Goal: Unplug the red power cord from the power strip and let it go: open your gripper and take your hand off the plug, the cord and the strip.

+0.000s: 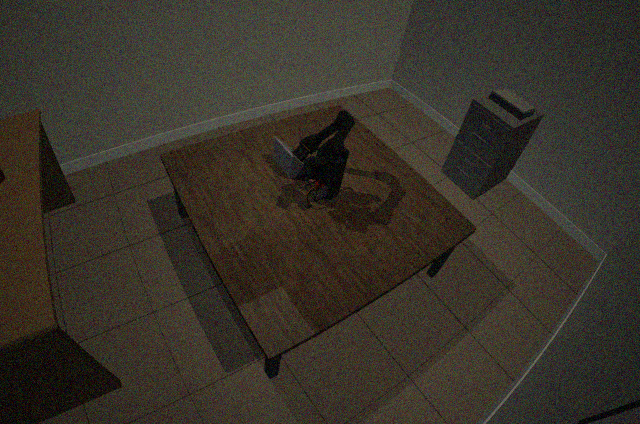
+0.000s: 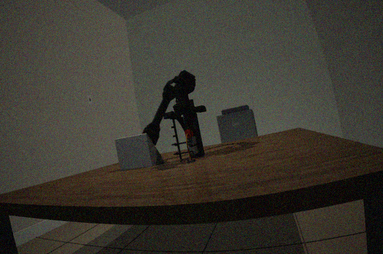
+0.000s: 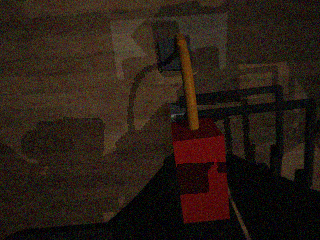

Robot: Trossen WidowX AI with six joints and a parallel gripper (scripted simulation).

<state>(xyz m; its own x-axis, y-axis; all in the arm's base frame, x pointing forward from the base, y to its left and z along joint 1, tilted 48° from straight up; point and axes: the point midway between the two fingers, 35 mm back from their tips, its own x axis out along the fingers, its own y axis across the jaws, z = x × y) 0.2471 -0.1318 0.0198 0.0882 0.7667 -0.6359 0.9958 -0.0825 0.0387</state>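
My gripper tip is 20 mm to the right of the red plug.
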